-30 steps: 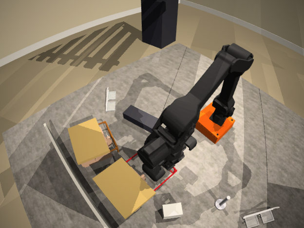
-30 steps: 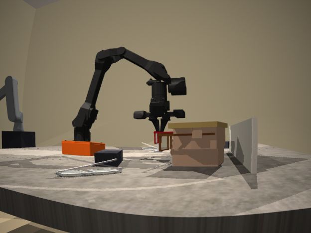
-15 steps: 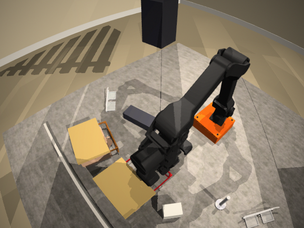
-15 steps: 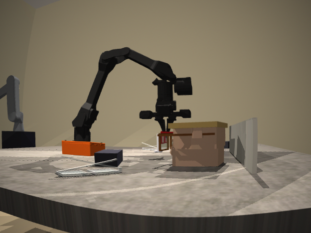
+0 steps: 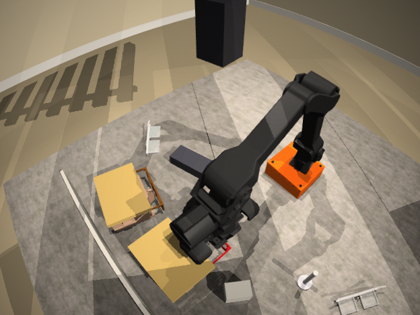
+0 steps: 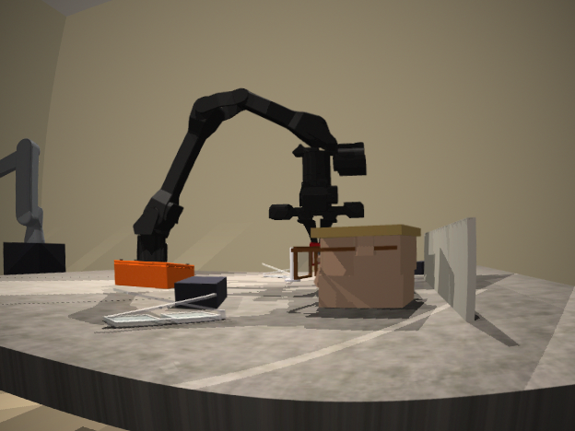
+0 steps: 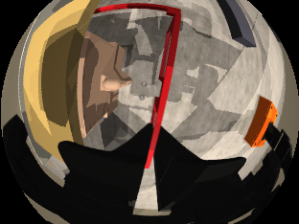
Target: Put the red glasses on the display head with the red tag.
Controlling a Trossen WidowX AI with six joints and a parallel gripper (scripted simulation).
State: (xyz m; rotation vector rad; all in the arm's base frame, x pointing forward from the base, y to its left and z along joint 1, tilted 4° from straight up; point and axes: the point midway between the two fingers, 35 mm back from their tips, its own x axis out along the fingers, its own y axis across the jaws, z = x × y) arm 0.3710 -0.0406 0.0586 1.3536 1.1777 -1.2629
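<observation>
Now: gripper tip 6 cm short of the small white box, 11 cm to the right of it and 4 cm above it. Round my gripper tip: white wall strip (21 cm ahead, 18 cm to the right, 1 cm below); then display head (5 cm ahead, 26 cm to the right, 1 cm below); then stand (6 cm behind, 23 cm to the left, 4 cm below).
</observation>
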